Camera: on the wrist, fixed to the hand. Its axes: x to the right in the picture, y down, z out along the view.
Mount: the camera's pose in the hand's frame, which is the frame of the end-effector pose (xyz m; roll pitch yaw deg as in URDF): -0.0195 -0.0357 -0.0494 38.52 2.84 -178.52
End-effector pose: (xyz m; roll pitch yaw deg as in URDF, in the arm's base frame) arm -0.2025 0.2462 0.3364 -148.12 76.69 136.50
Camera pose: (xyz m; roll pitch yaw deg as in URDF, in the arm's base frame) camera -0.2451 0.2808 0.3694 -174.76 -79.88 -42.11
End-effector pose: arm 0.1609 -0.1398 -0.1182 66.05 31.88 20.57
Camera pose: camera 0.1086 -0.1267 -0.1526 -26.40 -29.35 -161.72
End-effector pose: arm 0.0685 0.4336 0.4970 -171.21 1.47 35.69
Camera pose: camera 0.0376 0.4456 0.5518 -150.25 -4.50 -145.34
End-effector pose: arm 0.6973 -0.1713 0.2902 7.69 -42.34 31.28
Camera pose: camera 0.7308 -0.1846 0.2373 31.86 45.34 -147.18
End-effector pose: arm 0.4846 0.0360 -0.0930 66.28 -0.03 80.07
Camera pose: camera 0.4508 0.0221 -0.1456 -27.84 2.53 -101.94
